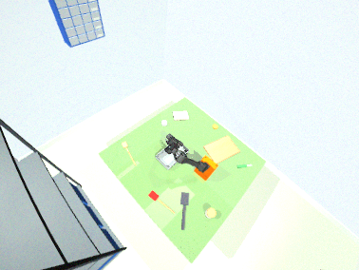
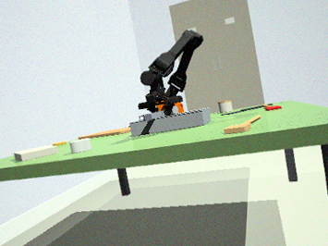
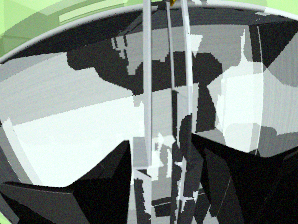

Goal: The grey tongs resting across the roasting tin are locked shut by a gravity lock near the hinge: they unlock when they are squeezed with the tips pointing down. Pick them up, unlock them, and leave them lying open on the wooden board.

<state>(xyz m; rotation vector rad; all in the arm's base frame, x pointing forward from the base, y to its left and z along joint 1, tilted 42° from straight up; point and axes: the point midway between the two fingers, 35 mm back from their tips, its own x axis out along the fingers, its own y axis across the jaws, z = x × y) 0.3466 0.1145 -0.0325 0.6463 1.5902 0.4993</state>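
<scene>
Now: gripper tip 10 mm past the roasting tin and 30 mm to the right of it. From my gripper tip the other things lie so: red-headed spatula (260 mm behind, 440 mm to the left, 20 mm below); wooden board (340 mm behind, 430 mm to the right, 20 mm below); white block (300 mm ahead, 420 mm to the right, 20 mm below).
</scene>
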